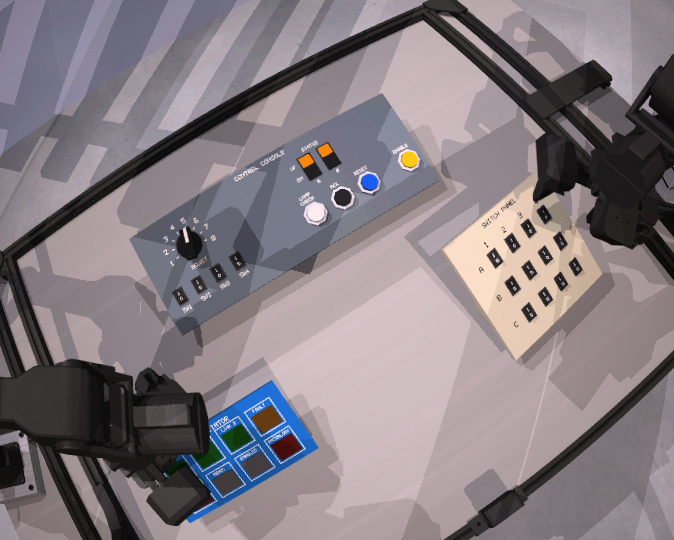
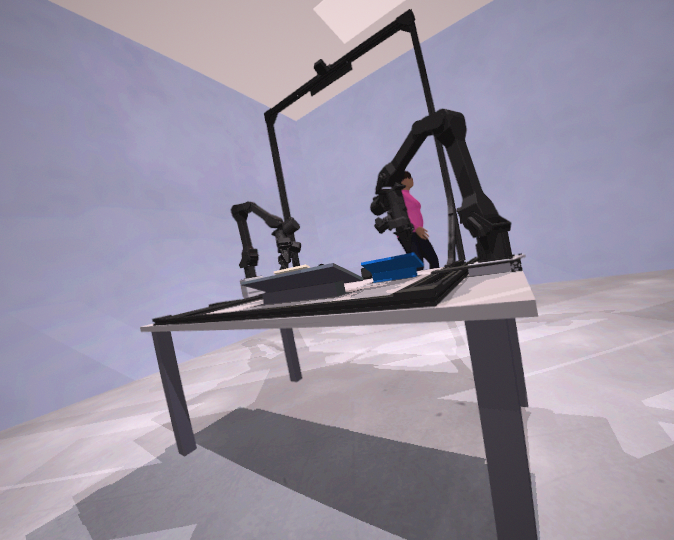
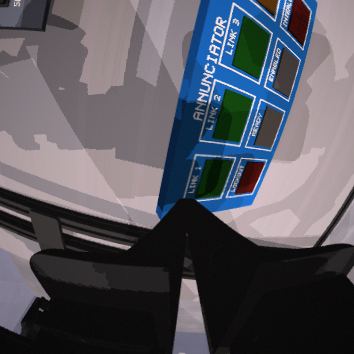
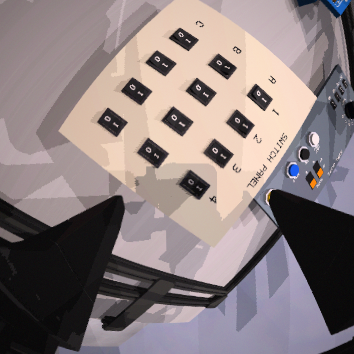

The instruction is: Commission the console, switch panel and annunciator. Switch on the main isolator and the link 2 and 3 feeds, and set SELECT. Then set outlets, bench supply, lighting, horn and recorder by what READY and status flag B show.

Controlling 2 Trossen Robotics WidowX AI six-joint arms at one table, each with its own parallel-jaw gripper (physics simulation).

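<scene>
The grey console has its SELECT knob pointing near 5. Status flags A and B show orange in their upper halves. The beige switch panel carries rocker switches in rows A to C; their settings are hard to read. The blue annunciator has dark green LINK windows and a grey READY window. My left gripper is shut and empty above its LINK 1 end. My right gripper is open and empty above the switch panel's column 4 end.
The console has white, black, blue and yellow buttons, and small switches SW1 to SW4 below the knob. A black frame runs round the table. A person in pink stands behind the left arm.
</scene>
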